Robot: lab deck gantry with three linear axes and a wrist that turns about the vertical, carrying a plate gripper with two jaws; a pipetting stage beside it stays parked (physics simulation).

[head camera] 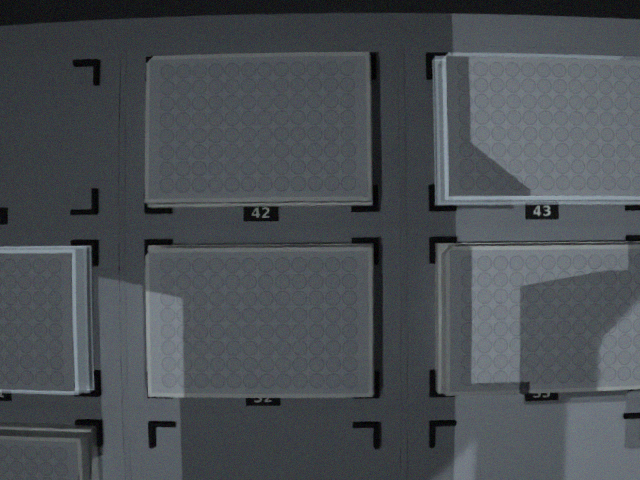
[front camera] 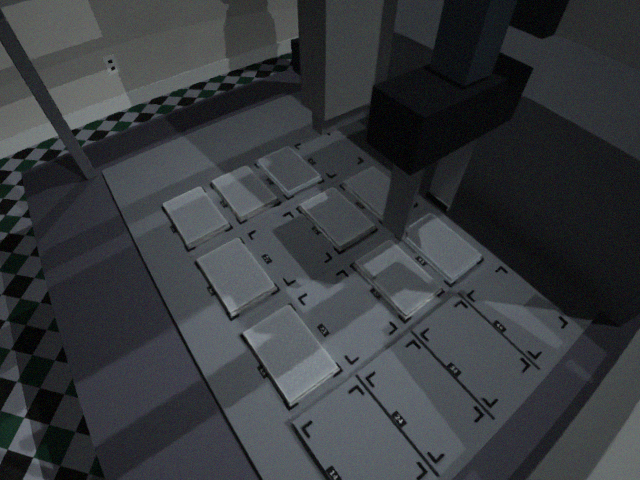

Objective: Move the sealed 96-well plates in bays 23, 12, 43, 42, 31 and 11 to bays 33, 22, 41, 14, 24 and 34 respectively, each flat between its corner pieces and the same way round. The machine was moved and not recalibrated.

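Pixels of known places: gripper, fingertip midpoint: [front camera: 416, 216]; robot's base at its link origin: [front camera: 165, 208].
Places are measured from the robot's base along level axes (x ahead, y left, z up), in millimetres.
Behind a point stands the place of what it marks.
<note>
My gripper [front camera: 420, 221] @[z 160, x 390, y 253 mm] is open and empty, hanging by bays 42 and 43; its height is hard to judge. Sealed plates lie in bay 43 [front camera: 443, 248] @[z 14, x 399, y 357 mm] [head camera: 553, 124] @[z 14, x 389, y 363 mm], bay 42 [front camera: 368, 187] @[z 14, x 207, y 351 mm] [head camera: 258, 129] @[z 14, x 226, y 360 mm], bay 31 [front camera: 289, 170] @[z 14, x 71, y 252 mm] [head camera: 31, 320] @[z 14, x 97, y 256 mm], bay 11 [front camera: 196, 217] @[z 14, x 75, y 39 mm] and bay 12 [front camera: 236, 276] @[z 15, x 235, y 39 mm]. Another plate [front camera: 398, 289] @[z 14, x 411, y 236 mm] [head camera: 496, 320] @[z 14, x 355, y 255 mm] lies flat between the corner pieces of bay 33. Bay 41 [front camera: 336, 155] @[z 0, x 77, y 372 mm] [head camera: 41, 134] @[z 0, x 93, y 364 mm], bay 22 [front camera: 294, 242] @[z 0, x 224, y 161 mm] [head camera: 268, 449] @[z 0, x 228, y 177 mm], bay 14 [front camera: 361, 434] @[z 15, x 538, y 51 mm], bay 24 [front camera: 423, 397] @[z 14, x 553, y 147 mm] and bay 34 [front camera: 474, 351] @[z 14, x 554, y 253 mm] hold no plate. The near jaw partly hides plate 42.
Further plates lie in bay 32 [front camera: 337, 218] @[z 14, x 235, y 250 mm] [head camera: 258, 320] @[z 14, x 225, y 256 mm], bay 21 [front camera: 244, 191] @[z 14, x 69, y 146 mm] [head camera: 41, 457] @[z 14, x 99, y 177 mm] and bay 13 [front camera: 292, 353] @[z 15, x 397, y 41 mm]. A grey upright column [front camera: 351, 62] @[z 337, x 287, y 212 mm] stands behind the deck, and a thin post [front camera: 49, 98] @[z 188, x -207, y -94 mm] stands at the left. Shadows cross several plates.
</note>
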